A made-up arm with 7 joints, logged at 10 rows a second.
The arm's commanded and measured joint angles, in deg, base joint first. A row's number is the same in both.
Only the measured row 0 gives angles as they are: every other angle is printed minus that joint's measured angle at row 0.
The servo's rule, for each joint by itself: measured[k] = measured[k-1] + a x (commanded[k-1-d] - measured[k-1]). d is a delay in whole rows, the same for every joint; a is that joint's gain. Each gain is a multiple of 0.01, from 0.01 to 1. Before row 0 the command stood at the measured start. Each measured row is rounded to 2 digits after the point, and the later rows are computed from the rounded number. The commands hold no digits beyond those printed.
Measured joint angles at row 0:
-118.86, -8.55, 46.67, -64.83, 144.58, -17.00, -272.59
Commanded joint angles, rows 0 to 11:
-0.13, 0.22, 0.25, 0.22, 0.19, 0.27, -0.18
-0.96, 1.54, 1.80, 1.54, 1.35, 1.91, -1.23
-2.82, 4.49, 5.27, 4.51, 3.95, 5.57, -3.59
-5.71, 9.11, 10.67, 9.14, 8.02, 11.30, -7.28
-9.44, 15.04, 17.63, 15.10, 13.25, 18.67, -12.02
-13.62, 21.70, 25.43, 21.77, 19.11, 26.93, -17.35
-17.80, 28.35, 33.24, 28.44, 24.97, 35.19, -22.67
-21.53, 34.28, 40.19, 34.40, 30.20, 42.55, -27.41
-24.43, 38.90, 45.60, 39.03, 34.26, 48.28, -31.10
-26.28, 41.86, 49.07, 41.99, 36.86, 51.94, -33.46
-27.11, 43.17, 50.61, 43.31, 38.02, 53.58, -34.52
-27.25, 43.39, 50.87, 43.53, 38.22, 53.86, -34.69
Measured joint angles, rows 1 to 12:
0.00, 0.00, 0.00, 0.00, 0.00, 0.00, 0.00
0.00, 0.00, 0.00, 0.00, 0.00, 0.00, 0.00
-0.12, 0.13, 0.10, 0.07, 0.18, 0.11, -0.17
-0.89, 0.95, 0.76, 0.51, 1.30, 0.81, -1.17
-2.67, 3.00, 2.52, 1.71, 3.84, 2.67, -3.44
-5.47, 6.54, 5.70, 3.94, 7.85, 6.04, -7.05
-9.12, 11.47, 10.35, 7.29, 13.03, 10.97, -11.72
-13.26, 17.40, 16.23, 11.63, 18.87, 17.19, -17.01
-17.44, 23.75, 22.86, 16.67, 24.73, 24.21, -22.33
-21.20, 29.86, 29.62, 21.99, 29.98, 31.36, -27.11
-24.17, 35.10, 35.85, 27.10, 34.09, 37.96, -30.86
-26.11, 39.02, 41.01, 31.57, 36.75, 43.41, -33.30
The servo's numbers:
d 2
a 0.92 0.58 0.39 0.30 0.96 0.39 0.94

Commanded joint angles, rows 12 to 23:
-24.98, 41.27, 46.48, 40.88, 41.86, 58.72, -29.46
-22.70, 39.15, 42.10, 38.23, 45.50, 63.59, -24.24
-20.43, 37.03, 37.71, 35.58, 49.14, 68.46, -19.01
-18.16, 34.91, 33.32, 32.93, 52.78, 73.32, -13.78
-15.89, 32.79, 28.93, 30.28, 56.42, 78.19, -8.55
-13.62, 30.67, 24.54, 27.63, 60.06, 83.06, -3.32
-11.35, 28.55, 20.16, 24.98, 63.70, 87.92, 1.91
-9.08, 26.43, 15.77, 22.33, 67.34, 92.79, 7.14
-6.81, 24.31, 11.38, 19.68, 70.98, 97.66, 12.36
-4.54, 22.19, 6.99, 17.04, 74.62, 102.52, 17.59
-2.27, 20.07, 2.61, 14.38, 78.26, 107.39, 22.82
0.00, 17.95, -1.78, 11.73, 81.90, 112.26, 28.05
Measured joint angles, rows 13 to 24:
-27.03, 41.43, 44.75, 35.09, 37.97, 47.38, -34.45
-27.23, 42.57, 47.14, 37.62, 38.21, 49.91, -34.68
-25.16, 41.82, 46.88, 38.60, 41.71, 53.35, -29.77
-22.90, 40.27, 45.02, 38.49, 45.35, 57.34, -24.57
-20.63, 38.39, 42.17, 37.62, 48.99, 61.68, -19.34
-18.36, 36.37, 38.72, 36.21, 52.63, 66.22, -14.11
-16.09, 34.29, 34.90, 34.43, 56.27, 70.89, -8.88
-13.82, 32.19, 30.86, 32.39, 59.91, 75.64, -3.65
-11.55, 30.08, 26.69, 30.17, 63.55, 80.43, 1.58
-9.28, 27.96, 22.43, 27.82, 67.19, 85.25, 6.81
-7.01, 25.84, 18.12, 25.38, 70.83, 90.09, 12.03
-4.74, 23.72, 13.78, 22.88, 74.47, 94.94, 17.26

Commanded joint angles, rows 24 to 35:
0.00, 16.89, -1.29, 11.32, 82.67, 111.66, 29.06
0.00, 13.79, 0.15, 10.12, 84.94, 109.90, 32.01
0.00, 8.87, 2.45, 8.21, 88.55, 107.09, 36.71
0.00, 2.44, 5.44, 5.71, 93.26, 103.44, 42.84
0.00, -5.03, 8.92, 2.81, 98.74, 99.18, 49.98
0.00, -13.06, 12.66, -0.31, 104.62, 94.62, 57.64
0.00, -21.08, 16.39, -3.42, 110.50, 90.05, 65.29
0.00, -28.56, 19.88, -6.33, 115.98, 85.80, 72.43
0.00, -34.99, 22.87, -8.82, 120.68, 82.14, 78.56
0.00, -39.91, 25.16, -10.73, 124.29, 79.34, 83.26
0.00, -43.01, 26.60, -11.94, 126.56, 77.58, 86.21
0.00, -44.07, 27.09, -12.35, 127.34, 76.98, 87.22
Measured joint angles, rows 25 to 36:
-2.47, 21.60, 9.42, 20.33, 78.11, 99.80, 22.49
-0.20, 19.48, 5.05, 17.75, 81.75, 104.66, 27.72
-0.02, 17.98, 2.58, 15.82, 82.63, 107.39, 28.98
0.00, 15.55, 1.63, 14.11, 84.85, 108.37, 31.83
0.00, 11.68, 1.95, 12.34, 88.40, 107.87, 36.42
0.00, 6.32, 3.31, 10.35, 93.07, 106.14, 42.45
0.00, -0.26, 5.50, 8.09, 98.51, 103.43, 49.53
0.00, -7.68, 8.29, 5.57, 104.38, 99.99, 57.15
0.00, -15.45, 11.45, 2.87, 110.26, 96.11, 64.80
0.00, -23.05, 14.74, 0.11, 115.75, 92.09, 71.97
0.00, -29.98, 17.91, -2.57, 120.48, 88.21, 78.16
0.00, -35.74, 20.74, -5.02, 124.14, 84.75, 82.95

